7 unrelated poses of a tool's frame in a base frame.
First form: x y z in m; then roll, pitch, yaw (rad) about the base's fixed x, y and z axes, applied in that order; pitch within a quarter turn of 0, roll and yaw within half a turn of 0.
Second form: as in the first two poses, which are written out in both.
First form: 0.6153 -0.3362 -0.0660 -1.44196 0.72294 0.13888
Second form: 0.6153 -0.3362 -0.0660 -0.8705 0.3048 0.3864 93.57
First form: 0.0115 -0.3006 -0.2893 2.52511 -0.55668 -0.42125
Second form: 0.0115 -0.3006 -0.2893 0.9342 -0.2904 0.2074 140.25
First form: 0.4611 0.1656 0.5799 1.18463 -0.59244 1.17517
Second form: 0.4611 0.1656 0.5799 0.7043 0.1150 0.7005 110.49
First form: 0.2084 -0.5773 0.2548 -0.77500 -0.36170 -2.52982
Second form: 0.2084 -0.5773 0.2548 -0.2769 0.3112 -0.9091 155.82
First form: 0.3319 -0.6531 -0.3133 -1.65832 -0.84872 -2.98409
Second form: 0.3319 -0.6531 -0.3133 0.3413 -0.6700 0.6592 150.54
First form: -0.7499 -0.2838 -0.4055 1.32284 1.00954 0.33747
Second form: -0.7499 -0.2838 -0.4055 0.6825 0.6834 -0.2591 86.10
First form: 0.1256 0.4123 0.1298 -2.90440 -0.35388 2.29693
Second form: 0.1256 0.4123 0.1298 -0.3901 -0.9201 0.0354 156.09
